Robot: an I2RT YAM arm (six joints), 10 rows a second.
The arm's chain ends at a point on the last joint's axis. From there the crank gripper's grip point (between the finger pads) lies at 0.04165 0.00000 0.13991 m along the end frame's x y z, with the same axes.
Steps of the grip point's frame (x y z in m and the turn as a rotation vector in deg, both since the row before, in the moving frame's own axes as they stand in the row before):
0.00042 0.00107 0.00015 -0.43 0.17 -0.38
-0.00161 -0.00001 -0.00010 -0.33 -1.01 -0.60
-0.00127 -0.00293 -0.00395 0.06 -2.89 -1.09
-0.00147 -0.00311 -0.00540 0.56 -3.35 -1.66
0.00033 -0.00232 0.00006 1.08 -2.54 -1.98
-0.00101 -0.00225 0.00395 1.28 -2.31 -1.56
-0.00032 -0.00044 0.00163 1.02 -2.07 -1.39
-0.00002 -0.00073 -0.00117 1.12 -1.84 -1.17
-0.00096 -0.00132 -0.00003 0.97 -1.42 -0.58
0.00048 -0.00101 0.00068 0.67 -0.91 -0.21
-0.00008 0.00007 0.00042 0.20 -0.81 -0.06
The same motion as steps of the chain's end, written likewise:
0.00000 0.00030 0.00028 -0.43 0.17 -0.38
0.00086 -0.00039 -0.00081 -0.33 -1.01 -0.60
0.00585 -0.00206 -0.00587 0.06 -2.89 -1.09
0.00681 -0.00064 -0.00758 0.56 -3.35 -1.66
0.00664 0.00166 -0.00161 1.08 -2.54 -1.98
0.00472 0.00195 0.00243 1.28 -2.31 -1.56
0.00480 0.00301 0.00025 1.02 -2.07 -1.39
0.00453 0.00282 -0.00240 1.12 -1.84 -1.17
0.00253 0.00146 -0.00100 0.97 -1.42 -0.58
0.00271 0.00078 0.00005 0.67 -0.91 -0.21
0.00190 0.00060 -0.00015 0.20 -0.81 -0.06

